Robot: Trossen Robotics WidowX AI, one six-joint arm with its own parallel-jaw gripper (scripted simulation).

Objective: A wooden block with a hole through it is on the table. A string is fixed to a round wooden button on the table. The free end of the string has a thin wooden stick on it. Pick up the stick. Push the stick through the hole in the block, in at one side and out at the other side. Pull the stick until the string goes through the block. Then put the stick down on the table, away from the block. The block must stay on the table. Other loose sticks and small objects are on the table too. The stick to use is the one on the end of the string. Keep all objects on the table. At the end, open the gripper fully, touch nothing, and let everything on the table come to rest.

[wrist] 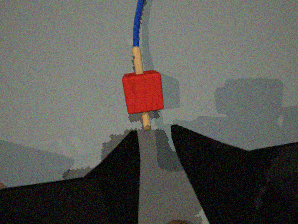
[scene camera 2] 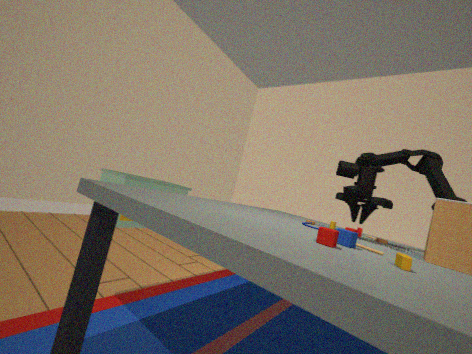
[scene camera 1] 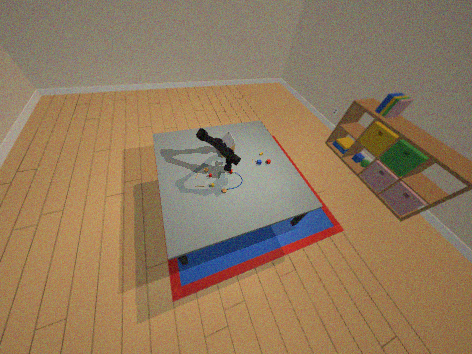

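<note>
Visible: my gripper (wrist: 154,133), (scene camera 2: 357,223).
</note>
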